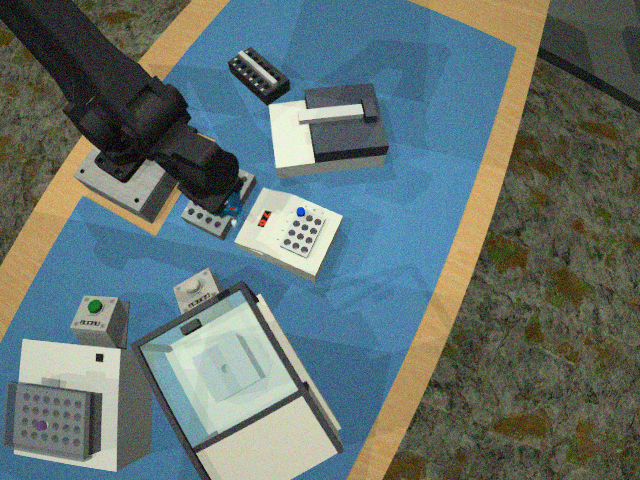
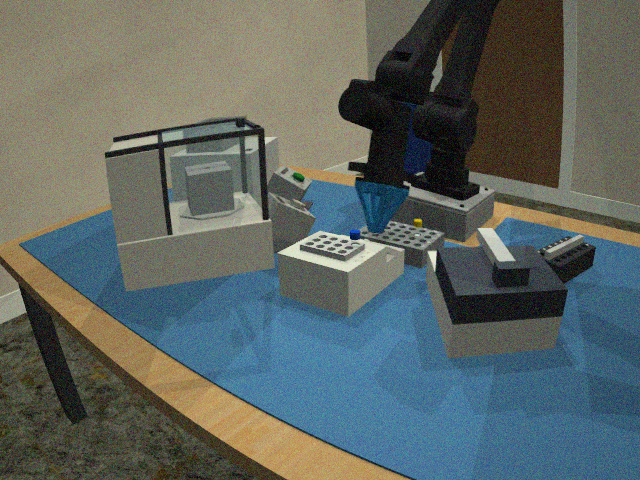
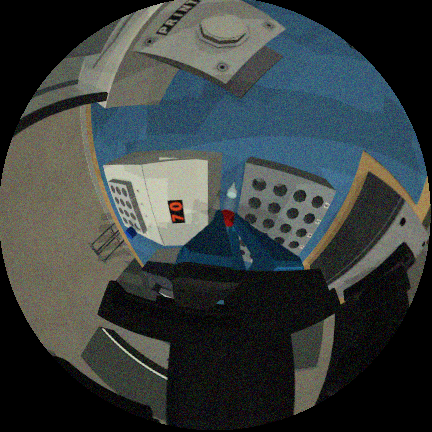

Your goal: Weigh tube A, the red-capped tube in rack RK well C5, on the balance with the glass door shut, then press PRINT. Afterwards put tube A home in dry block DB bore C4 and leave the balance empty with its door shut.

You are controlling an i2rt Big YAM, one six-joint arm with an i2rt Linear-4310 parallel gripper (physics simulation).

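Places are measured from the arm's base along level axes (x ahead, y left, z up), in millimetres.
Where they show: gripper, fingertip midpoint: [image 1: 236,211] [image 2: 374,232] [image 3: 224,216]; arm's base, origin of the base link: [image 1: 130,150] [image 2: 445,189] [image 3: 380,274].
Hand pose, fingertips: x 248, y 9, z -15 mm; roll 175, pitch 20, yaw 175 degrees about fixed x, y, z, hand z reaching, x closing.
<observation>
Each offset is from my fingertips to the top centre of the thing.
My gripper [image 1: 232,210] [image 2: 376,230] [image 3: 224,216] has blue fingers shut on the red-capped tube {12 mm right, 0 mm ahead, 14 mm up} [image 1: 233,222] [image 3: 232,191]; its red cap is between the fingertips and its clear tip sticks out. It hangs by the edge of the grey rack {10 mm left, 53 mm back, 14 mm down} [image 1: 201,228] [image 2: 431,250] [image 3: 265,195], on the side towards the white dry block {17 mm left, 94 mm ahead, 26 mm up} [image 1: 258,240] [image 2: 312,276] [image 3: 190,180], which reads 70 and holds a blue-capped tube {44 mm left, 104 mm ahead, 44 mm up} [image 1: 300,211] [image 2: 355,235] [image 3: 131,232]. The glass-walled balance {215 mm right, 143 mm ahead, 179 mm up} [image 1: 273,439] [image 2: 196,253] has a grey holder on its pan; its door state is unclear. The PRINT button {148 mm right, 18 mm ahead, 31 mm up} [image 1: 194,285] [image 3: 223,30] is beside it.
A yellow-capped tube {38 mm left, 65 mm back, 11 mm up} [image 2: 417,222] stands in the rack. A dark-lidded device {221 mm left, 47 mm ahead, 58 mm up} [image 1: 346,139] [image 2: 506,304] and a black strip rack {280 mm left, 151 mm back, 4 mm up} [image 1: 258,77] [image 2: 571,260] lie beyond the dry block. A green-button box {274 mm right, 113 mm back, 31 mm up} [image 1: 94,306] [image 2: 298,177] stands near a white machine {371 mm right, 56 mm back, 146 mm up} [image 1: 67,361] holding a purple-capped tube {420 mm right, 27 mm back, 146 mm up} [image 1: 41,425].
</observation>
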